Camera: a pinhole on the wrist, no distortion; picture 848 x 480 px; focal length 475.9 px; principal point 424.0 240.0 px. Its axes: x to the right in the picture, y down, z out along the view. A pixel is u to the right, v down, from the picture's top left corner.
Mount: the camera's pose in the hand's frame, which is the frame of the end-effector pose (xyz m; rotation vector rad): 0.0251 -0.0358 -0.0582 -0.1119 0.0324 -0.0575
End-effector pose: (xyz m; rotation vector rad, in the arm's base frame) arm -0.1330 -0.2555 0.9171 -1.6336 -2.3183 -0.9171
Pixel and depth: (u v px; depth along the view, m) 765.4 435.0 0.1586
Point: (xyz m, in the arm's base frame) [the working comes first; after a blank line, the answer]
In the camera's frame: 0.1138 0.0650 0.1586

-0.1366 -0.0791 0.9295
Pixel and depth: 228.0 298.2 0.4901
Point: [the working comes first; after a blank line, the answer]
In the camera's frame: -0.2018 0.0599 0.4901

0.0982 -0.1193 0.5387
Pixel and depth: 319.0 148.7 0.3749
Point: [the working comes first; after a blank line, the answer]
In the camera's frame: -0.0827 -0.0719 0.3749

-0.1004 -0.1240 0.6120
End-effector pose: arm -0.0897 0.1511 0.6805 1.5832 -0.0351 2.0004
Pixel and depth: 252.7 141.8 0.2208
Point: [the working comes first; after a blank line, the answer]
In the camera's frame: -0.0795 -0.0456 0.2208

0.0887 0.1121 0.6694
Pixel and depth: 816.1 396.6 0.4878
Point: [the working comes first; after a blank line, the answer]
In the camera's frame: 0.4019 0.1605 0.4878

0.1341 0.0690 1.2538
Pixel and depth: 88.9 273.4 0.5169
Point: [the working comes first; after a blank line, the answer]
In the camera's frame: -0.3640 0.0363 0.5169

0.3223 -0.2167 0.5568
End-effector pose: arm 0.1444 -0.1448 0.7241 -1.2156 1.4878 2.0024
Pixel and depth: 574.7 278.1 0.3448
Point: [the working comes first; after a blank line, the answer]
In the camera's frame: 0.1092 0.0276 0.3448

-0.0718 0.0691 0.6395
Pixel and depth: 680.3 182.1 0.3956
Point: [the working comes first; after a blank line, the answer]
In the camera's frame: 0.2131 -0.0481 0.3956

-0.0983 0.1285 0.5175
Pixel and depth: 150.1 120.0 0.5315
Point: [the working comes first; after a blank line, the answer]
In the camera's frame: -0.3059 -0.1340 0.5315

0.1542 0.3892 0.9218
